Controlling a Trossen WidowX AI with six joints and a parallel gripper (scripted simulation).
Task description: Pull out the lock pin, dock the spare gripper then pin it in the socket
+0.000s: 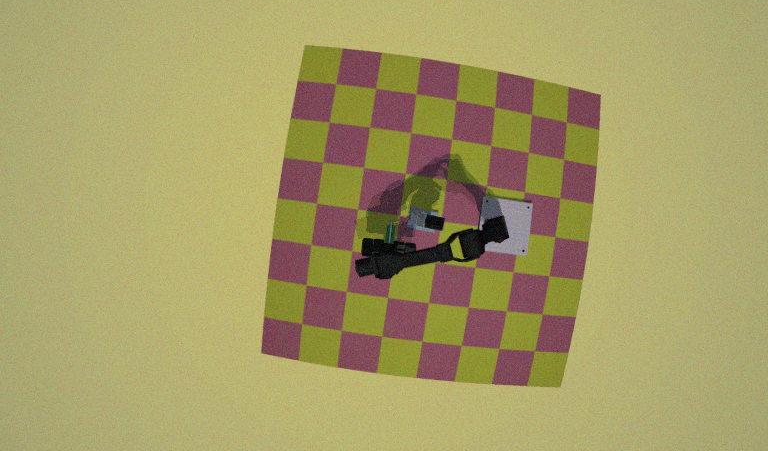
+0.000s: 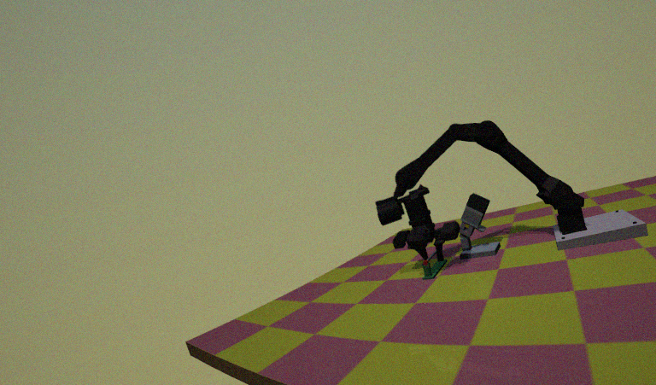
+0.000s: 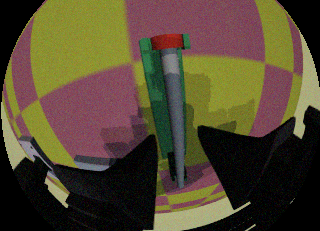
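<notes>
Now: the green cradle 10 mm to the left of my gripper tip. Also, from my gripper tip: spare gripper (120 mm behind, 100 mm to the right, 90 mm above); mount (100 mm to the right, 100 mm behind, 30 mm above).
</notes>
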